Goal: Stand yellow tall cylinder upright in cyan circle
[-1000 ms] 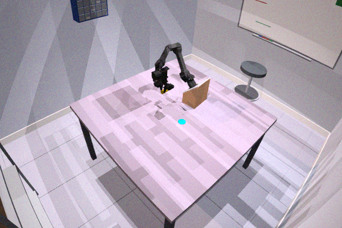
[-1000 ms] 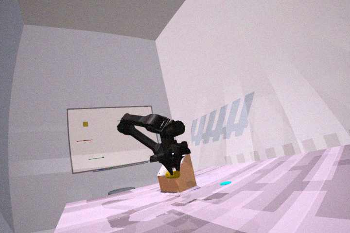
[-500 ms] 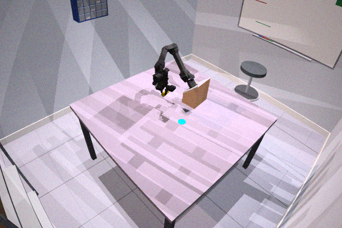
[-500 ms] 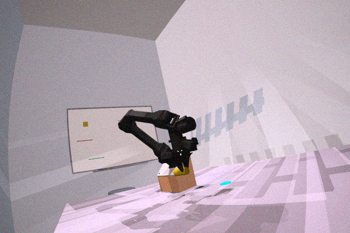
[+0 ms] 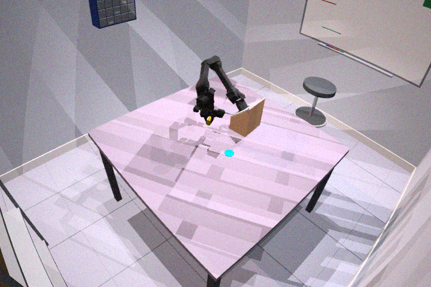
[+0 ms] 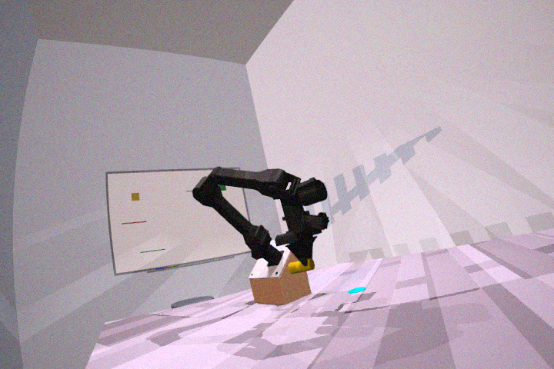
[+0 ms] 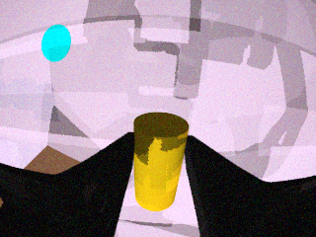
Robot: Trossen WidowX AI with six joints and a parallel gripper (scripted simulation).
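Right now my gripper tip is 180 mm to the right of the cyan circle, 140 mm above it and 20 mm short of it. From my gripper tip the other things lie so: yellow tall cylinder 20 mm behind, 10 mm to the right.
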